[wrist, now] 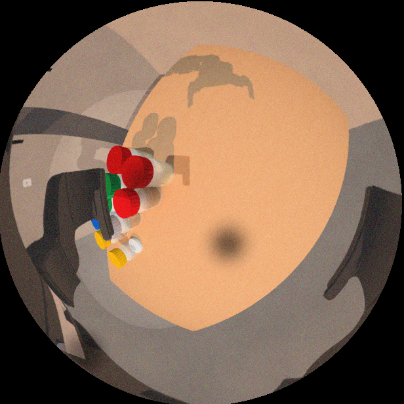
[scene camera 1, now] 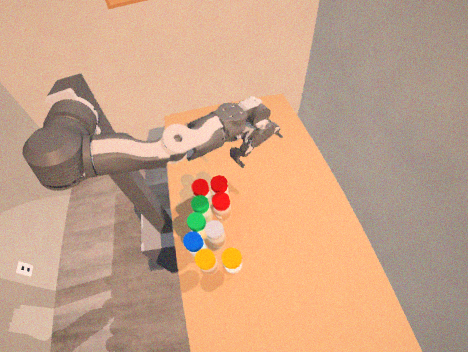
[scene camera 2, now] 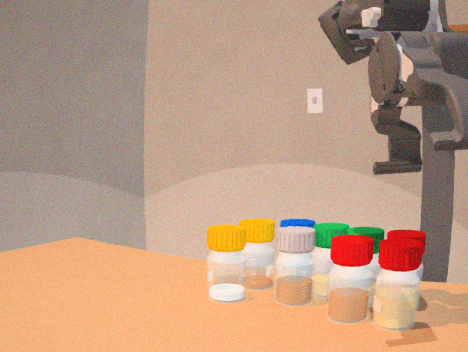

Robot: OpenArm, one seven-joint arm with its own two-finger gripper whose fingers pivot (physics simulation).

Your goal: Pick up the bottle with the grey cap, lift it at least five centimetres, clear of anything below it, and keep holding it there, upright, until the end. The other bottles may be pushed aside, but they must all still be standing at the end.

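The bottle with the grey cap (scene camera 1: 215, 231) (scene camera 2: 295, 265) (wrist: 116, 227) stands upright on the table among the other bottles. In the wrist view it is partly hidden by the left-hand finger. My gripper (scene camera 1: 260, 149) (scene camera 2: 370, 112) (wrist: 198, 227) is open and empty, its two fingers wide apart. It hangs above the table, higher than the bottles. In scene camera 1 it is up and to the right of the group, beyond the red caps and well apart from the grey-capped bottle.
A red-capped bottle (scene camera 1: 221, 202) (scene camera 2: 348, 280) (wrist: 126, 202), a green-capped one (scene camera 1: 196, 221), a blue-capped one (scene camera 1: 193, 241) and two yellow-capped ones (scene camera 1: 205, 260) (scene camera 1: 232, 259) surround the grey cap. More red and green caps stand toward the gripper. All visible bottles stand upright on the table (scene camera 1: 310, 260).
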